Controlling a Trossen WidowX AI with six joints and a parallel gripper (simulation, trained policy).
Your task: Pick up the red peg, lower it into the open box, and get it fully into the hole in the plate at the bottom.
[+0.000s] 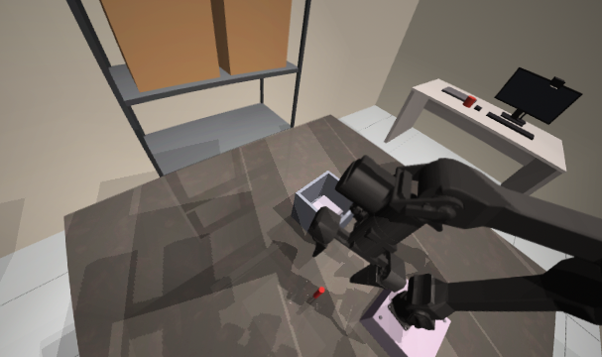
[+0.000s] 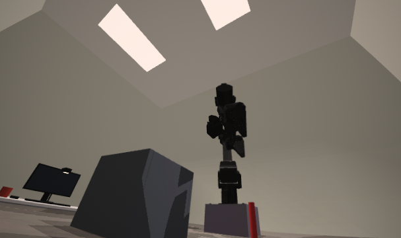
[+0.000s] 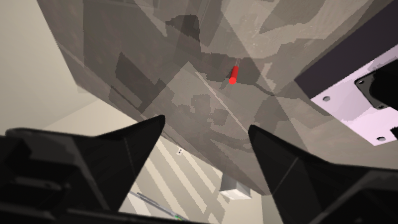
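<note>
Right now my gripper tip is 2 cm past the red peg and 18 cm above it.
</note>
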